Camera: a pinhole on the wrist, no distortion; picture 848 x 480 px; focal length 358.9 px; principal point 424.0 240.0 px. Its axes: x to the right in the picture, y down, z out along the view. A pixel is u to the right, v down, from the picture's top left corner.
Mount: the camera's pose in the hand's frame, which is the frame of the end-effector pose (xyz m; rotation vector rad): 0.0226 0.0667 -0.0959 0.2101 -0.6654 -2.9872
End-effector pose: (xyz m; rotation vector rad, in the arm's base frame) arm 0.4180 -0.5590 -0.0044 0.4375 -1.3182 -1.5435
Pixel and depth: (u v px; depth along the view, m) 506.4 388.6 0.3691
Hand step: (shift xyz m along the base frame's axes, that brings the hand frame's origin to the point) -0.1495 0.2514 0.1275
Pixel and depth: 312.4 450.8 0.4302
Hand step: -0.3539 0.1310 0.1993
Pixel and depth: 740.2 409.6 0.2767
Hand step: -0.0174 0.3127 0.0129
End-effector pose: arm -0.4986 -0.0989 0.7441 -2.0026 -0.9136 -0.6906
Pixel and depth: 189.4 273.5 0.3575
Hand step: 0.3227 0.2095 -0.0854
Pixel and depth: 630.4 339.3 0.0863
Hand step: 0.0361 -0.0565 -0.0544
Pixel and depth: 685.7 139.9 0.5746
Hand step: 0.0832 -0.0839 -0.6914
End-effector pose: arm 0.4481 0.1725 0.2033 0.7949 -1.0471 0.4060
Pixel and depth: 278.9 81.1 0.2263
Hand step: -0.1789 0.1114 0.1867
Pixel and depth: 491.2 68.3 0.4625
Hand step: -0.4860 0.1467 0.1053
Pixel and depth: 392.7 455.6 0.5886
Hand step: -0.3571 -0.4418 0.1549
